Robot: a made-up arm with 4 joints. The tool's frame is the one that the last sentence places.
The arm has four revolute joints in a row. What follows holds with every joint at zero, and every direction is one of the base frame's. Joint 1 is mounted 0.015 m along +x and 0.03 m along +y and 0.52 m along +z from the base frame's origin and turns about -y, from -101.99 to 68.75 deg. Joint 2 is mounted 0.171 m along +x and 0.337 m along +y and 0.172 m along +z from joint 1 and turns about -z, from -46.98 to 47.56 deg. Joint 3 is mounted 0.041 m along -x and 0.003 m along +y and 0.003 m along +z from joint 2 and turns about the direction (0.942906, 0.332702, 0.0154), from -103.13 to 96.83 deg. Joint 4 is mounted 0.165 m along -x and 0.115 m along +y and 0.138 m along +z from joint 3 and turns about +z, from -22.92 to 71.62 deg. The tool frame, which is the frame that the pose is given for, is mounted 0.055 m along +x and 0.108 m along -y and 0.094 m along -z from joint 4; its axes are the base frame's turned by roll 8.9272, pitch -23.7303 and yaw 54.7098 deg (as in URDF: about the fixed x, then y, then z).
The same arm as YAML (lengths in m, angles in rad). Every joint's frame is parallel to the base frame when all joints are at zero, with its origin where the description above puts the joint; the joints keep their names.
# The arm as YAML. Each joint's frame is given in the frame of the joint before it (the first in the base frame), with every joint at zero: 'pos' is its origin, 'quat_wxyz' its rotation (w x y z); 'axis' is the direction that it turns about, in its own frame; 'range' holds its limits. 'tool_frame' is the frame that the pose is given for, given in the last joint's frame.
length_unit: m
angle_unit: rad
joints:
  - joint: joint 1
    pos: [0.015, 0.03, 0.52]
    quat_wxyz: [1.0, 0.0, 0.0, 0.0]
    axis: "-y"
    range: [-1.7801, 1.1999]
  - joint: joint 2
    pos: [0.171, 0.337, 0.172]
    quat_wxyz: [1.0, 0.0, 0.0, 0.0]
    axis: "-z"
    range: [-0.82, 0.8301]
  - joint: joint 3
    pos: [-0.041, 0.003, 0.003]
    quat_wxyz: [1.0, 0.0, 0.0, 0.0]
    axis: [0.942906, 0.332702, 0.0154]
    range: [-1.8, 1.69]
  - joint: joint 4
    pos: [-0.165, 0.115, 0.138]
    quat_wxyz: [1.0, 0.0, 0.0, 0.0]
    axis: "+z"
    range: [-0.4, 1.25]
tool_frame:
  pos: [0.055, -0.108, -0.094]
  quat_wxyz: [0.859212, 0.161837, -0.147066, 0.462532]

